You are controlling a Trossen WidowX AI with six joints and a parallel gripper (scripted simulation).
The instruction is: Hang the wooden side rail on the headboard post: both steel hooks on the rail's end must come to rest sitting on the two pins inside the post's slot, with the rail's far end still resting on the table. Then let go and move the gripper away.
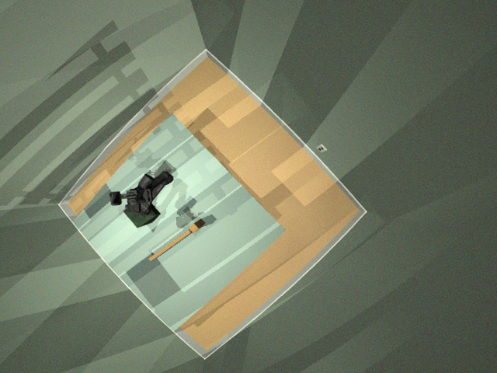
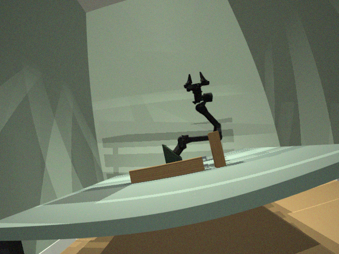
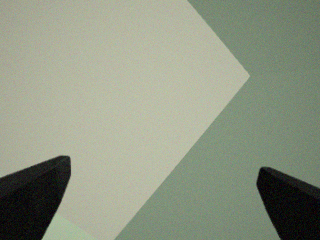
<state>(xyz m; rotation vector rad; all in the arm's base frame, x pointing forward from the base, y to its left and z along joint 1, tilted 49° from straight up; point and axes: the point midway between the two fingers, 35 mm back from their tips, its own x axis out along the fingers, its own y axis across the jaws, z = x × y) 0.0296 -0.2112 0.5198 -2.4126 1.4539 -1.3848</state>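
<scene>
Now: gripper tip 55 cm above the headboard post, 26 cm short of it and 7 cm to the left of it.
</scene>
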